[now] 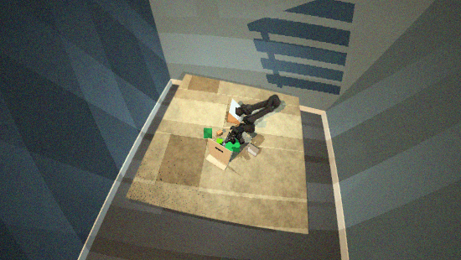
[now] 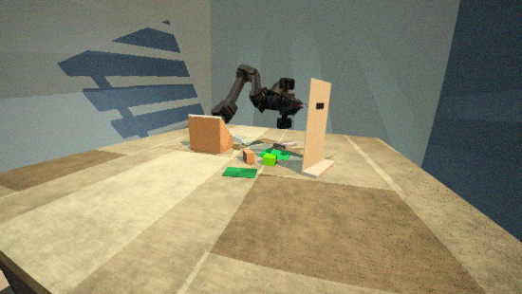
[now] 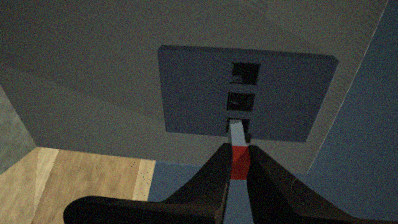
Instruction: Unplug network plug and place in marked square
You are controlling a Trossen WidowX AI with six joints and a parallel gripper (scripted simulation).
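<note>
My gripper tip is 9 cm past the flat green square, 8 cm to the right of it and 21 cm above it. The rest, counted from my gripper tip: upright tan panel: 6 cm ahead, 3 cm to the right, 8 cm below.
</note>
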